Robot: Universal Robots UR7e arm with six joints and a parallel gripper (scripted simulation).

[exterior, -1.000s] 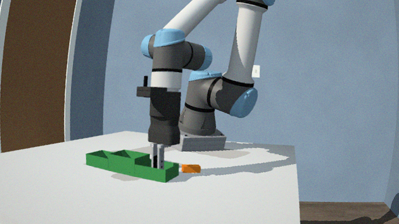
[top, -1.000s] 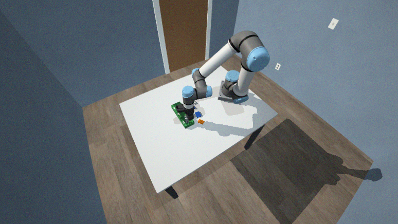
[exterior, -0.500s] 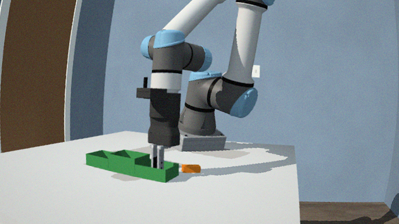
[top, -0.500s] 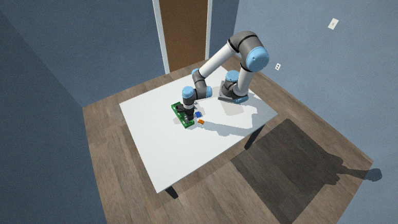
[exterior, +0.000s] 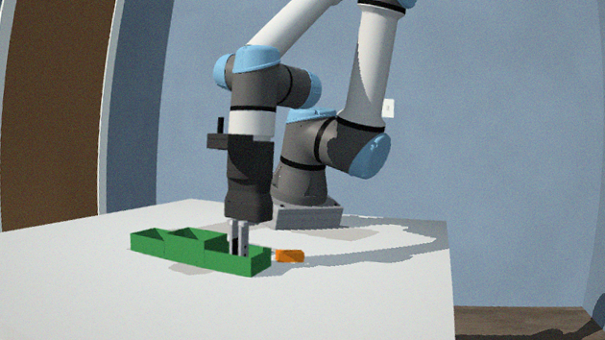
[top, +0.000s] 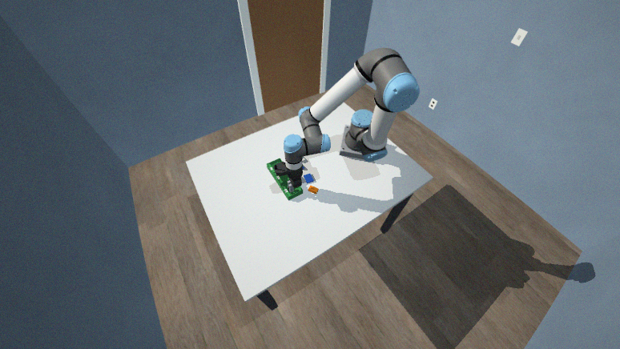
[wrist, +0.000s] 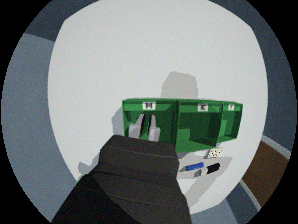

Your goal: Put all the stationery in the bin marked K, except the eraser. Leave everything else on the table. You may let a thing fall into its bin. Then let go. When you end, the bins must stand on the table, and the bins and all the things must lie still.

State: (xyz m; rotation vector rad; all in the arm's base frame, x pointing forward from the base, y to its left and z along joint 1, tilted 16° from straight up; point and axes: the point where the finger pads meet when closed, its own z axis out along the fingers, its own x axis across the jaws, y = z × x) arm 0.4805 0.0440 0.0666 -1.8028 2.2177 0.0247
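The blue block lies 12 cm behind my hand, 2 cm to the right of it and 3 cm below it. The rest, counted from my hand: blue stick 13 cm behind, 12 cm to the right, 3 cm below; then orange block 11 cm behind, 6 cm to the left, 3 cm below; then three joined green bins 1 cm behind, 9 cm to the right, 1 cm below.
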